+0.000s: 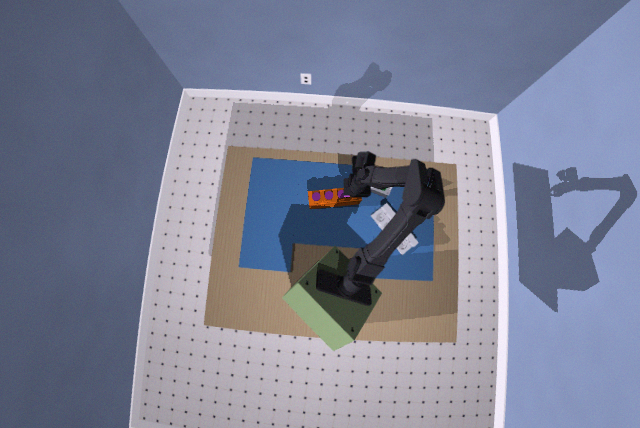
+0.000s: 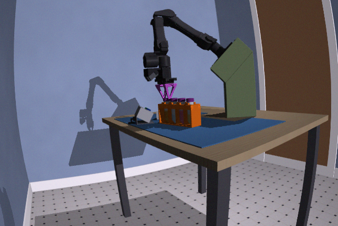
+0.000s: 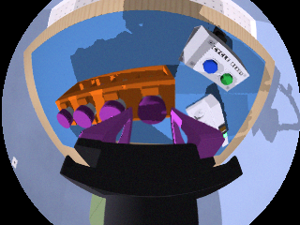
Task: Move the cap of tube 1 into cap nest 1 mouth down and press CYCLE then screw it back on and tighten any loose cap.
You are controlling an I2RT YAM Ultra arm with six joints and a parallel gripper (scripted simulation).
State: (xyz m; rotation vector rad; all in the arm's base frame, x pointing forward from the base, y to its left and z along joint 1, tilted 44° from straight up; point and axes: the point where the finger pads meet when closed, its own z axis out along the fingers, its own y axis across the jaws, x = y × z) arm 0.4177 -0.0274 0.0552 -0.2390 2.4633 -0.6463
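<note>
Right now the green key READY is 13 cm to the right of my hand, 6 cm below it and 4 cm ahead of it. Round my hand: blue key CYCLE: 9 cm to the right, 6 cm below, 6 cm ahead; then grey key box: 11 cm to the right, 7 cm below, 6 cm ahead.
</note>
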